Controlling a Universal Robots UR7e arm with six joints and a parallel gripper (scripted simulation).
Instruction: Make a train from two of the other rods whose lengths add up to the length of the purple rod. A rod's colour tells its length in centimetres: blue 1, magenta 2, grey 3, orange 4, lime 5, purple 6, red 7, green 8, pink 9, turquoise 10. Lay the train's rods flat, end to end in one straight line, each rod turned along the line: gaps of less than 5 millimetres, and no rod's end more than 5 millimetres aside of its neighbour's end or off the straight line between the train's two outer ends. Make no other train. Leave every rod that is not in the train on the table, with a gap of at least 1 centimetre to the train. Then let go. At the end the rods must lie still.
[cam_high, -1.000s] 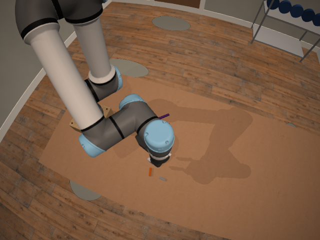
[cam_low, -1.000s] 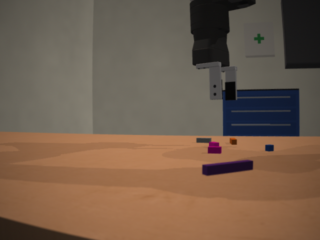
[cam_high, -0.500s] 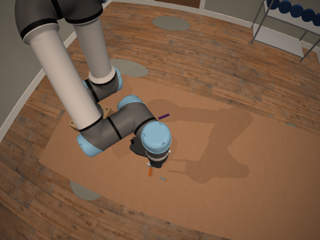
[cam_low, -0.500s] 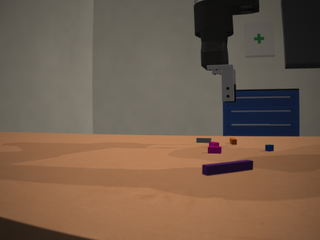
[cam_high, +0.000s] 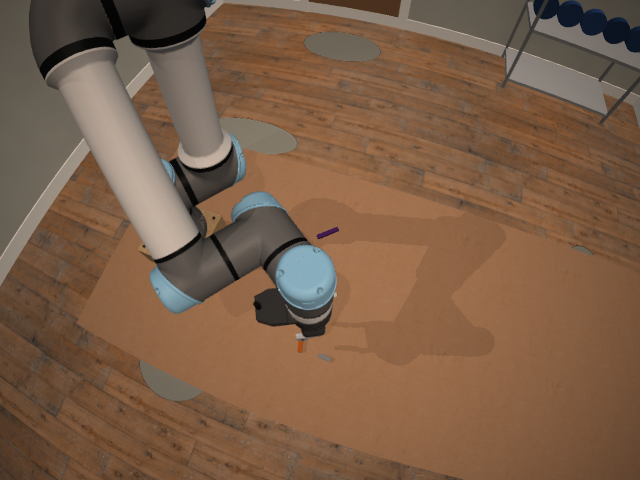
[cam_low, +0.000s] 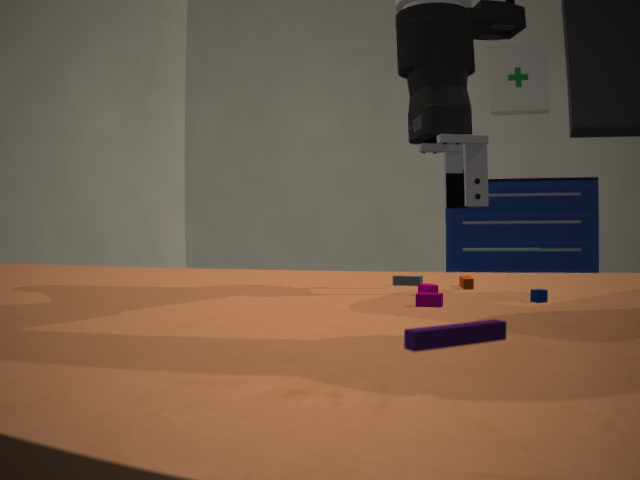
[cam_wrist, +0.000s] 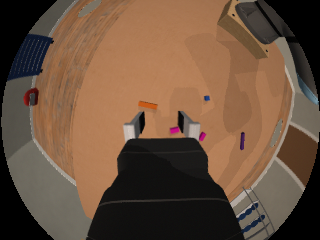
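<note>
Right now the orange rod is 9 cm below my hand, 3 cm to the right of it and 1 cm ahead of it. Also, from my hand: grey rod: 9 cm below, 7 cm ahead, 3 cm to the right; then purple rod: 26 cm to the left, 9 cm below, 8 cm behind; then blue rod: 9 cm below, 9 cm behind, 7 cm to the left.
</note>
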